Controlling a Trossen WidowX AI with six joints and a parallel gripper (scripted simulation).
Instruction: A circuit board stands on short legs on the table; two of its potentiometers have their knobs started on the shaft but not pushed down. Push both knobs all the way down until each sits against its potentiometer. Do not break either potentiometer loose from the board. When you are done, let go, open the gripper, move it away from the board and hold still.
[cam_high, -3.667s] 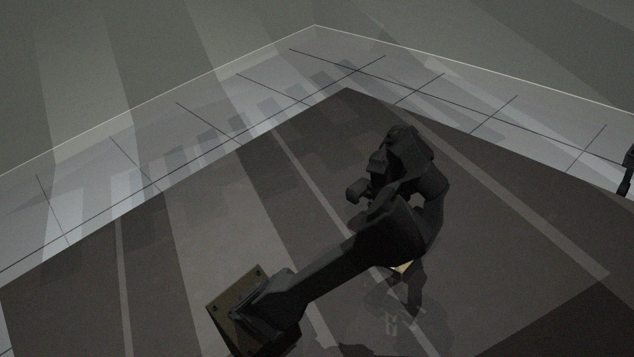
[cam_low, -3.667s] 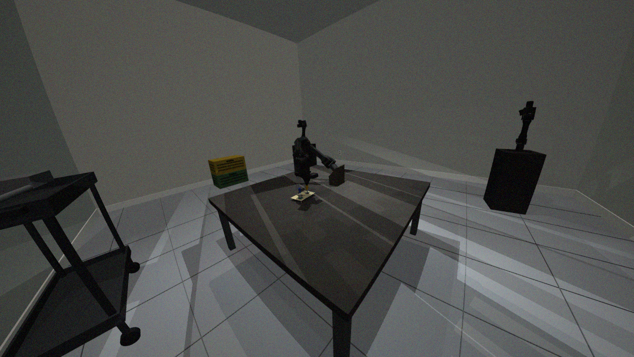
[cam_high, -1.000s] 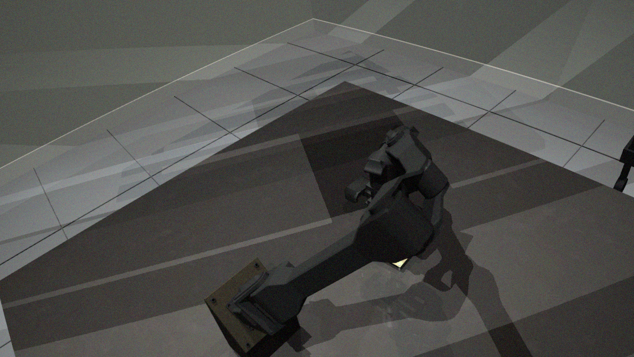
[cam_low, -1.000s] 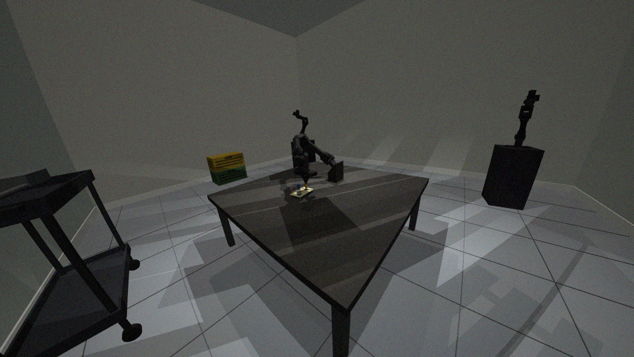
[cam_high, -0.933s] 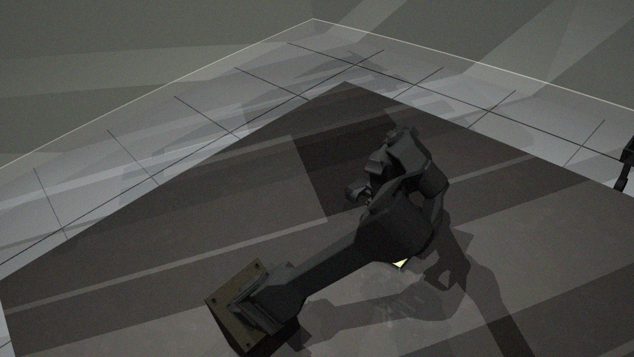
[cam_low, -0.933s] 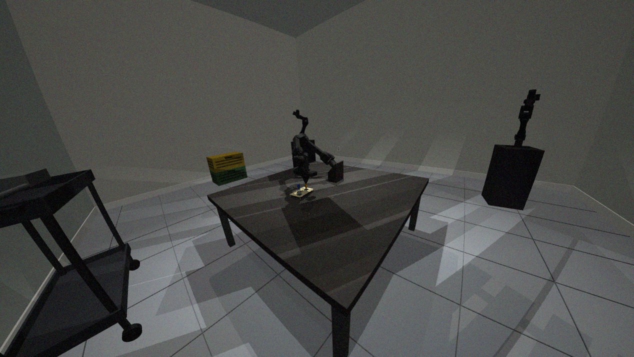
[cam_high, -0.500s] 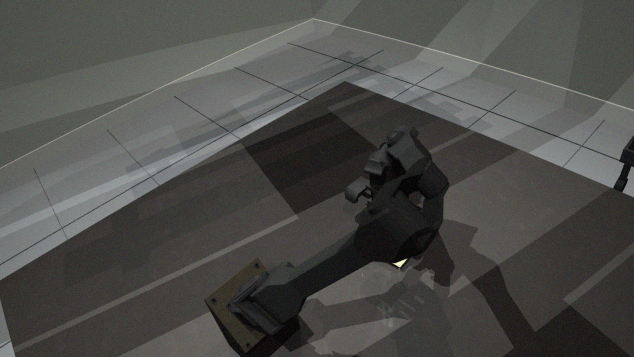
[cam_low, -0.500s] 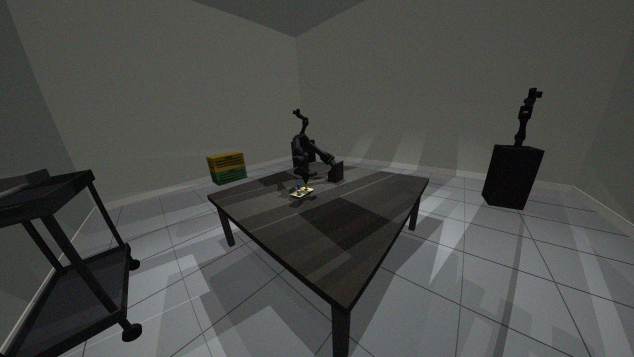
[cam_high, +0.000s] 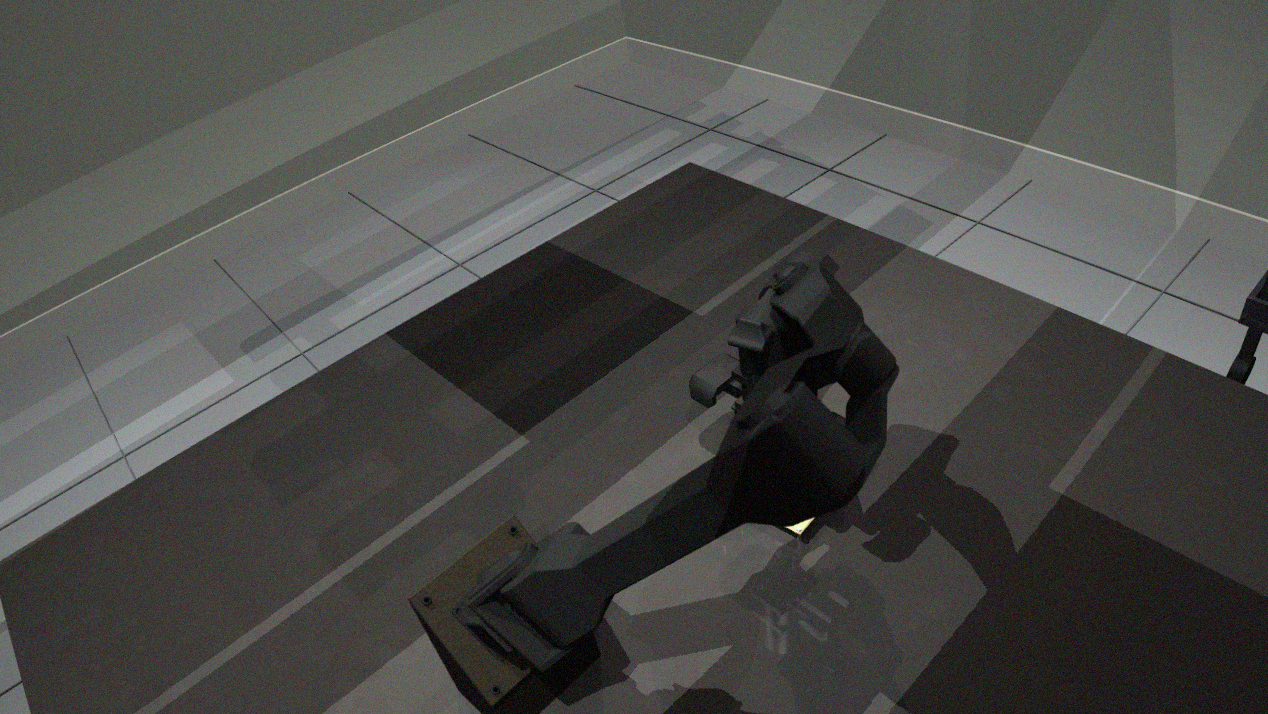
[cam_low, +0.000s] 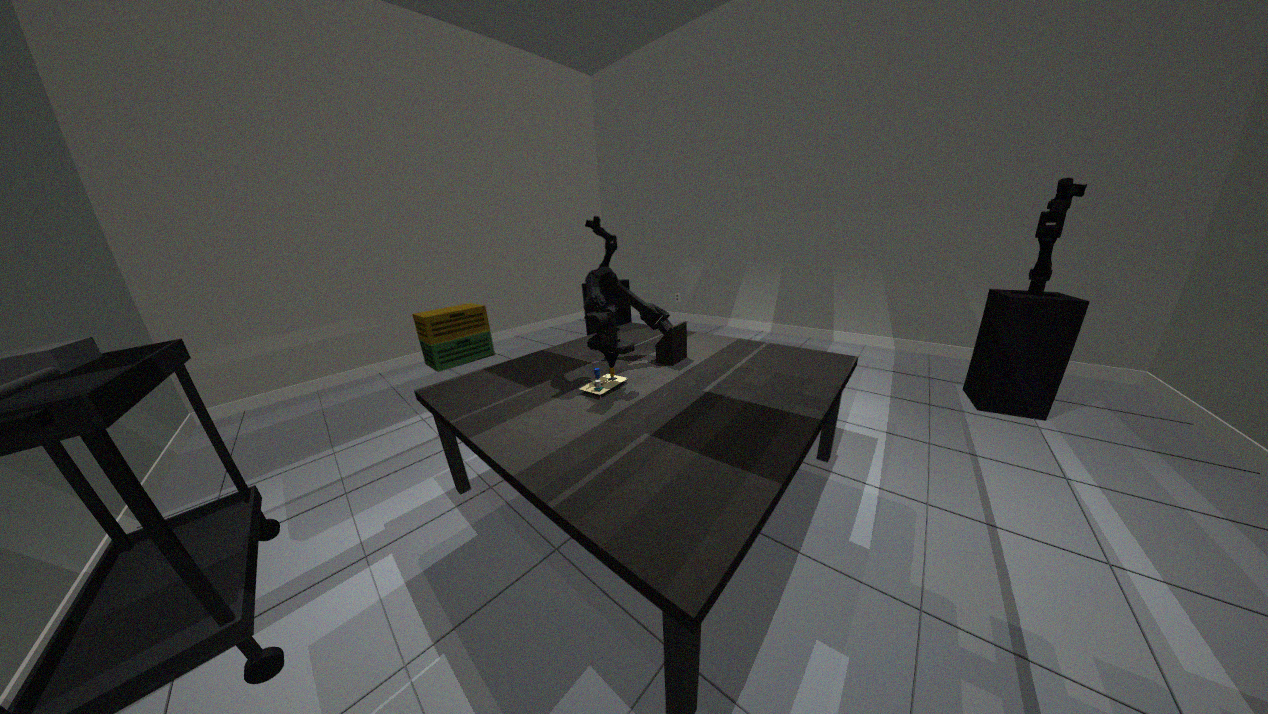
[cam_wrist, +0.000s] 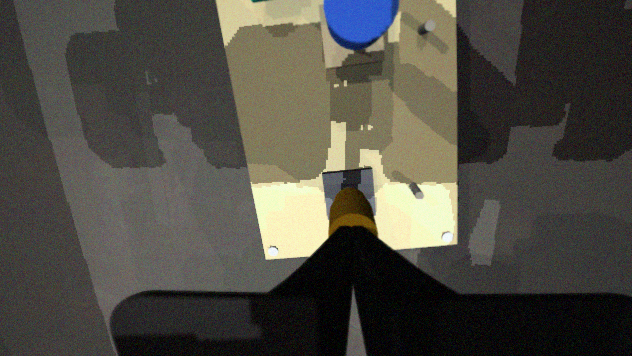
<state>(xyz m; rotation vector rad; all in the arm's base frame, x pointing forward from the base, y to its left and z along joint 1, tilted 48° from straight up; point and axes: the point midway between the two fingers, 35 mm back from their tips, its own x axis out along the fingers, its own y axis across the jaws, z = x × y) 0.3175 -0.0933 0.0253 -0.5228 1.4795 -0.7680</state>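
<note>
Right now the blue knob is 70 mm ahead of my gripper tip and 10 mm to the right of it.
</note>
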